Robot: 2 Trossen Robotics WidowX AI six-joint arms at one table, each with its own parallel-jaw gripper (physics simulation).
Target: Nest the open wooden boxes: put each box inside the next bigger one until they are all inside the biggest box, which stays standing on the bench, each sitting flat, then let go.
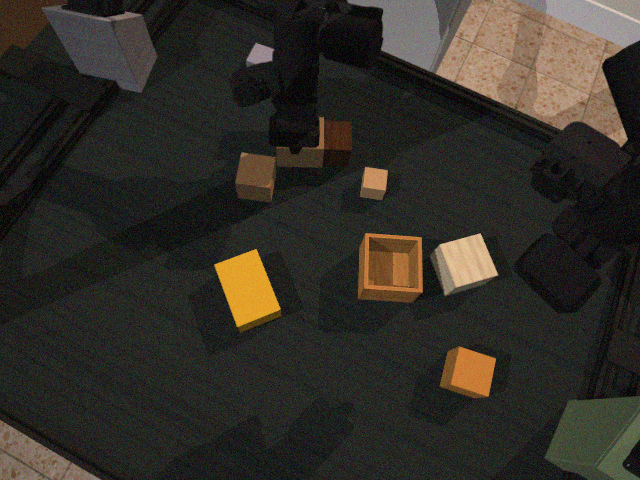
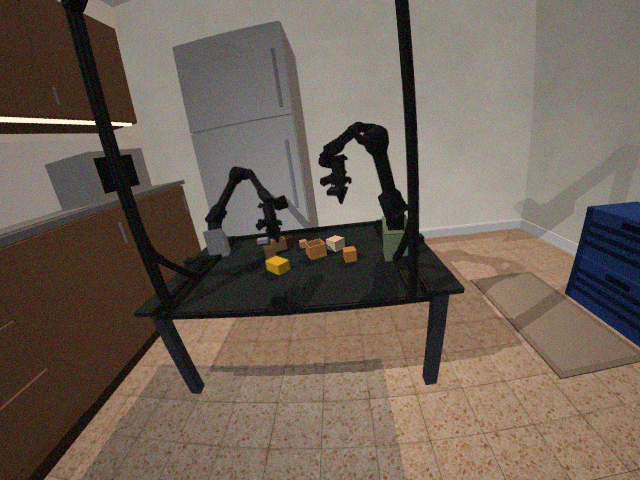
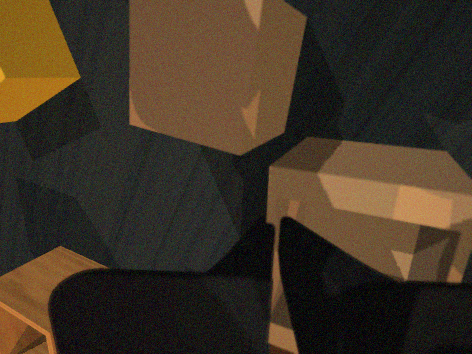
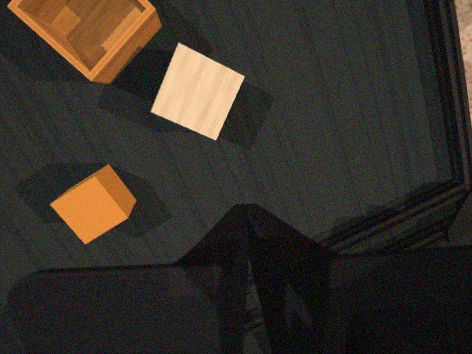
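Note:
The small pale open wooden box stands at the back of the bench, against a dark brown block. My left gripper is down at this box, with its fingers shut on one thin wall, one finger inside and one outside. The bigger orange open box stands upright and empty near the middle of the bench. My right gripper is shut and empty, high above the bench's right side.
A tan cube lies left of the small box. A small tan cube, a yellow block, a cream block and an orange cube lie around the big box.

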